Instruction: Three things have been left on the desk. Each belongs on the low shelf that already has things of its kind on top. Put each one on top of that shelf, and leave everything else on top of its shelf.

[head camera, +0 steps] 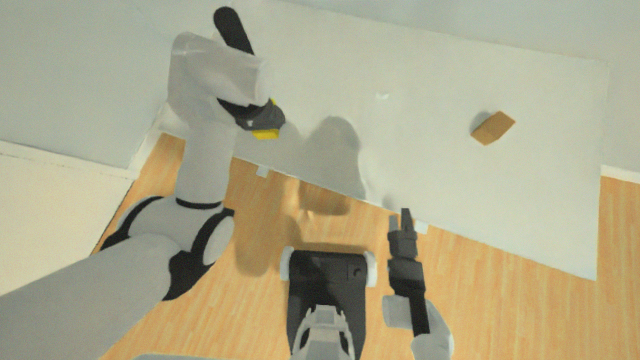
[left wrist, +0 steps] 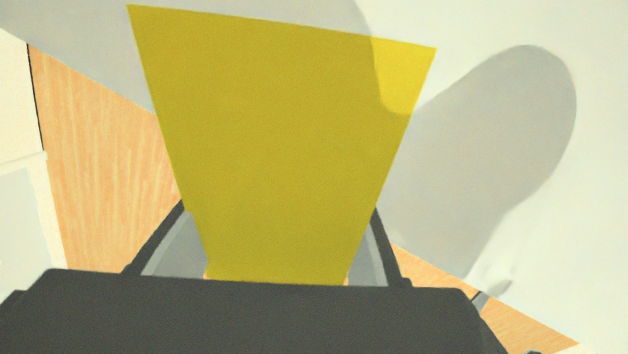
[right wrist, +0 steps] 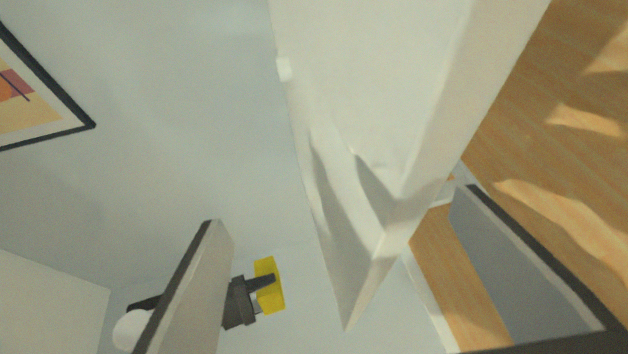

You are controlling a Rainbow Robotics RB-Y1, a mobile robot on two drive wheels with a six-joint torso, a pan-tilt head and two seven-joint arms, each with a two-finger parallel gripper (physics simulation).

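Frame: origin at the robot's base, x ahead, y left, z up, level; metres.
Where they show: left gripper, between the fingertips: (head camera: 267,127) (left wrist: 287,180) (right wrist: 277,287); right gripper, between the fingertips: (head camera: 398,212) (left wrist: 507,318) (right wrist: 337,218); robot's base, origin of its link: (head camera: 327,261).
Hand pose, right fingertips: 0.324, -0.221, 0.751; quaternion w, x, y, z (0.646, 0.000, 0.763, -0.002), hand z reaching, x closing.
Note:
Things, the pixels of their top centre, and the offset from my right fingertips, as dx, dy, dz. Level surfaces: height alone.
- yellow block, centre of its top: (left wrist: 269,216) (right wrist: 257,287) (head camera: 262,114) +0.243, +0.414, +0.150
- white desk, height of its surface: dz -0.031
- brown block, centre of its top: (head camera: 499,124) +0.296, -0.323, +0.020
- small white thing, centre of its top: (right wrist: 278,69) (head camera: 384,88) +0.457, +0.027, -0.006
- wooden floor, height of its surface: dz -0.750
My left gripper (head camera: 270,121) (left wrist: 279,207) (right wrist: 277,287) is shut on a yellow block (head camera: 265,134) (left wrist: 280,125) (right wrist: 271,306) and holds it above the left part of the white desk (head camera: 550,165) (left wrist: 600,40) (right wrist: 370,60). A brown block (head camera: 492,128) lies on the desk at the right. A small white thing (head camera: 382,95) is on the desk near the middle of the head view, hard to make out against the top. My right gripper (head camera: 399,216) (right wrist: 337,218) is open and empty by the desk's near edge. The low shelves cannot be made out in these views.
The wooden floor (head camera: 500,300) (right wrist: 575,150) lies in front of the desk, with my dark wheeled base (head camera: 325,280) on it. White desk feet (head camera: 262,171) (head camera: 422,226) stick out under the near edge. A framed picture (right wrist: 37,107) hangs on the wall (right wrist: 175,100).

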